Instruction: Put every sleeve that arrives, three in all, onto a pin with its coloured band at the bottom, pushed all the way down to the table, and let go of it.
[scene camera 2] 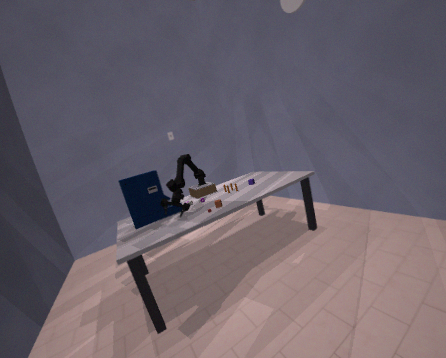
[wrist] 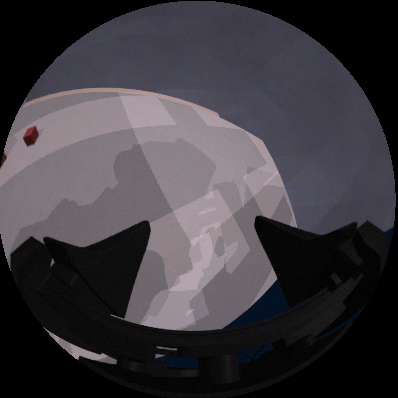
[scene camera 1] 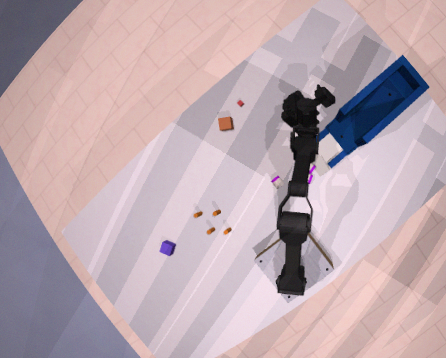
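A pale sleeve point(scene camera 1: 277, 182) point(scene camera 2: 202, 200) with a magenta band lies on its side on the table, left of the arm in the first scene view. Two more magenta bands point(scene camera 1: 312, 170) point(scene camera 1: 310, 179) show right of the arm near the chute mouth; the arm partly hides what carries them. Four orange pins point(scene camera 1: 198, 214) point(scene camera 1: 216, 212) point(scene camera 1: 210, 231) point(scene camera 1: 227, 231) stand bare on the table in the first scene view. My gripper point(scene camera 1: 306, 98) point(wrist: 202, 224) is open and empty, above the table beside the blue chute, away from the sleeves and pins.
A blue chute point(scene camera 1: 367, 141) with raised walls lies at the right; its tall panel point(scene camera 2: 142, 197) stands upright. An orange-brown cube point(scene camera 1: 226, 123) point(scene camera 2: 218, 203), a small red cube point(scene camera 1: 240, 103) point(wrist: 31, 136) and a purple cube point(scene camera 1: 167, 248) point(scene camera 2: 251, 182) lie on the table.
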